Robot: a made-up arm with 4 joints.
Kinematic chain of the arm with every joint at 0, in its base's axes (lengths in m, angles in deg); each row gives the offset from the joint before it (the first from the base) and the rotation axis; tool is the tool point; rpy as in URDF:
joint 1: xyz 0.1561 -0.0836 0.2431 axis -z
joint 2: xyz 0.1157 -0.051 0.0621 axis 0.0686 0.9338 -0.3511
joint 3: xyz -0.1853 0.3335 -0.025 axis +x
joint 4: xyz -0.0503 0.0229 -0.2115 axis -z
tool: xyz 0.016 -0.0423 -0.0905 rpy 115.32 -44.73 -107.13
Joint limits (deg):
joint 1: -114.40..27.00
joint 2: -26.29..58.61
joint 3: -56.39..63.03
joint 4: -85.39..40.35
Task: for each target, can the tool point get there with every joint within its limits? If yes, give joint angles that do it. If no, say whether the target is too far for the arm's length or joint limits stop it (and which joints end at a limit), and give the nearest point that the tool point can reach.
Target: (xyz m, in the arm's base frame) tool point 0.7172 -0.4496 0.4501
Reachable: no: joint limits stop it (at a limit: joint 1, joint 3, joint 4) | nearest point 0.1574 -0.2696 0.2705 | short by 0.615 m
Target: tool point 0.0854 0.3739 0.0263
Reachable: yes | joints 0.42 -2.74 35.00 -48.08
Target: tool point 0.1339 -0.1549 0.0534
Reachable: yes | joints -102.38 -9.62 -46.90 -10.68
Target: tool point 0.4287 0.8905 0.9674
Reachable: no: too far | nearest point 0.3215 0.5075 0.3454 | short by 0.738 m
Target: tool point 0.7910 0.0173 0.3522
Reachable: no: joint limits stop it (at a limit: joint 1, joint 2, joint 3, joint 4) | nearest point 0.5373 0.4063 0.3240 | short by 0.465 m
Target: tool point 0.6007 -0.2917 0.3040
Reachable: no: joint limits stop it (at a limit: joint 1, joint 3, joint 4) | nearest point 0.1780 -0.2541 0.2046 | short by 0.436 m
